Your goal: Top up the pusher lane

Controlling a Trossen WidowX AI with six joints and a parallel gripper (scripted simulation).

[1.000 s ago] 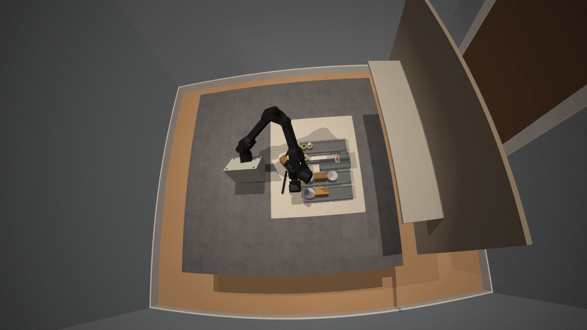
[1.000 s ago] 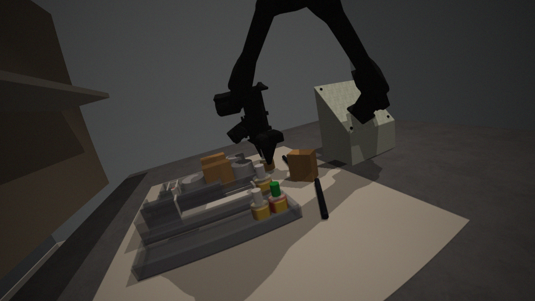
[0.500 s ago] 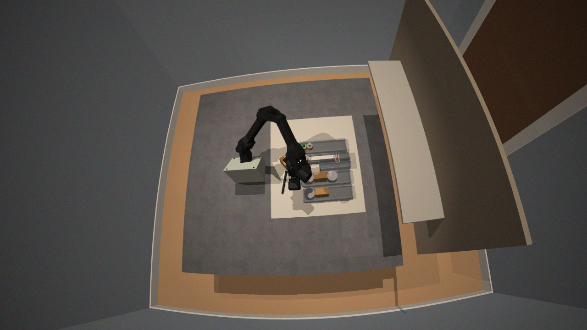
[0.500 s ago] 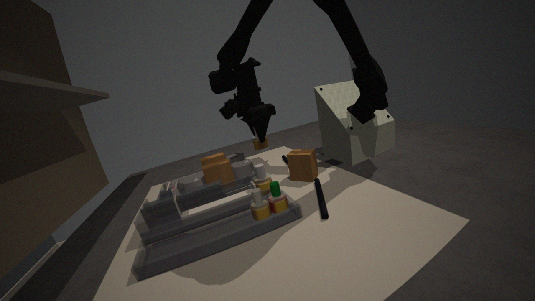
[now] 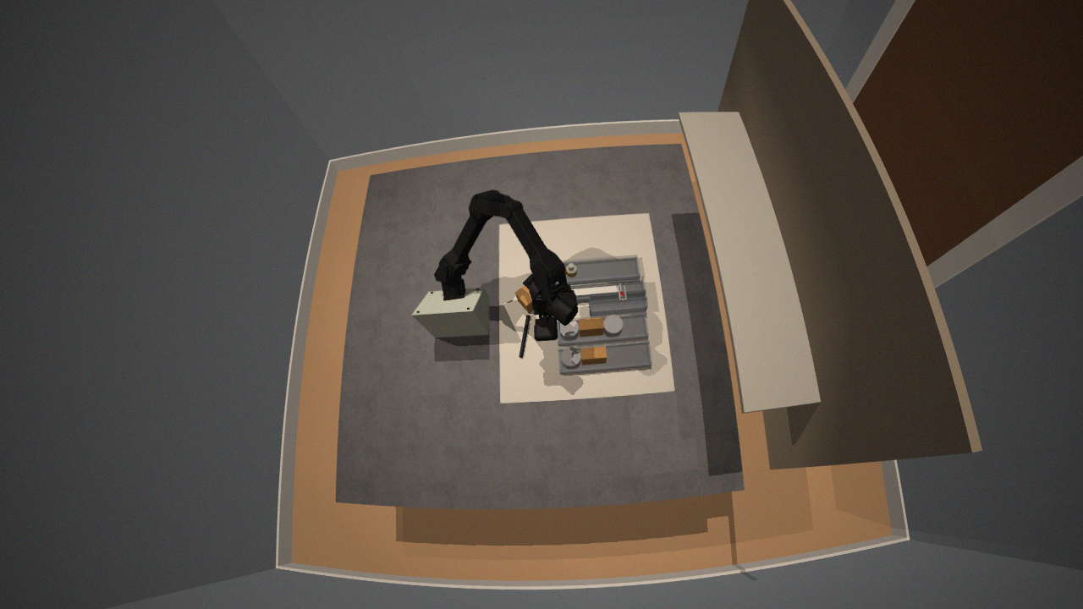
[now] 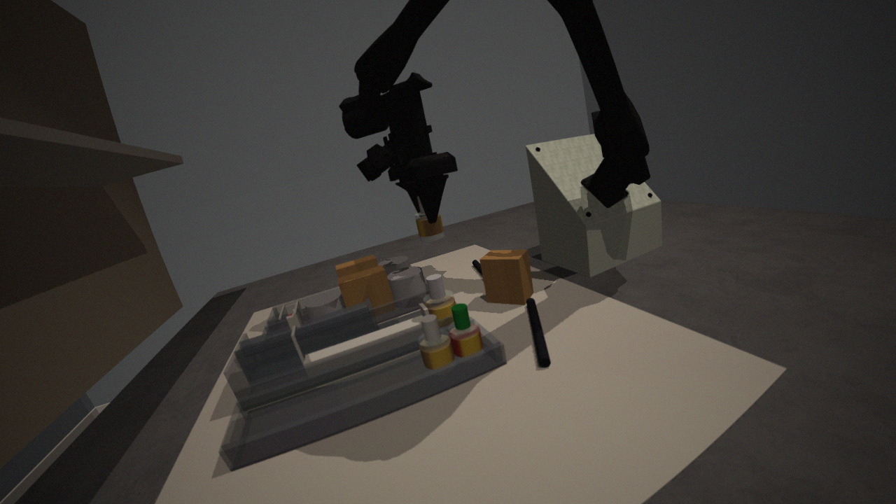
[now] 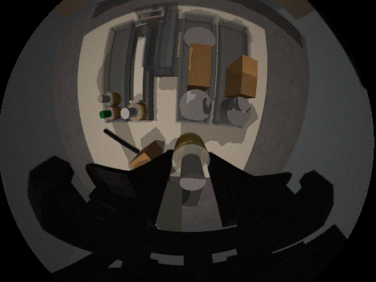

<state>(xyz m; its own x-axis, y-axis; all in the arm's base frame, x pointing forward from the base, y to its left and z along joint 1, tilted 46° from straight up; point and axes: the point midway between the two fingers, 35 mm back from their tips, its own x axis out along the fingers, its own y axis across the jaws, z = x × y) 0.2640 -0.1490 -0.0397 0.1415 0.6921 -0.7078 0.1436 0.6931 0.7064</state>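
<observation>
My gripper tip is now 200 mm short of the sprung lane, 110 mm above it and 70 mm to the right of it. From my gripper tip the other things lie so: red mark 240 mm ahead, 60 mm below, 50 mm to the left; then white pusher strip 160 mm ahead, 80 mm below, 70 mm to the left; then shelf 560 mm ahead, 240 mm above, 20 mm to the left.
</observation>
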